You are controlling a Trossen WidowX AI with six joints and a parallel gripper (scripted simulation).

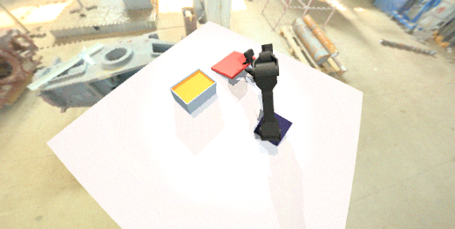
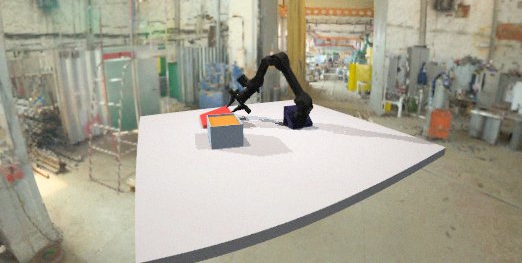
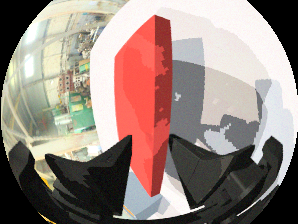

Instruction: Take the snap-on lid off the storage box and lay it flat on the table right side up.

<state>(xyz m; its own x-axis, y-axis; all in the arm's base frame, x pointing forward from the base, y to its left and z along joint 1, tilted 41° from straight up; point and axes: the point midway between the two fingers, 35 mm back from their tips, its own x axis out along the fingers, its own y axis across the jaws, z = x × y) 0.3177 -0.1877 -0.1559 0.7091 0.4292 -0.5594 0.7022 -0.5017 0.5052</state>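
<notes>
My gripper tip is now 80 mm short of the lid, 30 mm above it and 10 mm to the left of it. The rest, counted from my gripper tip: storage box (320 mm to the left, 100 mm ahead, 10 mm below).
</notes>
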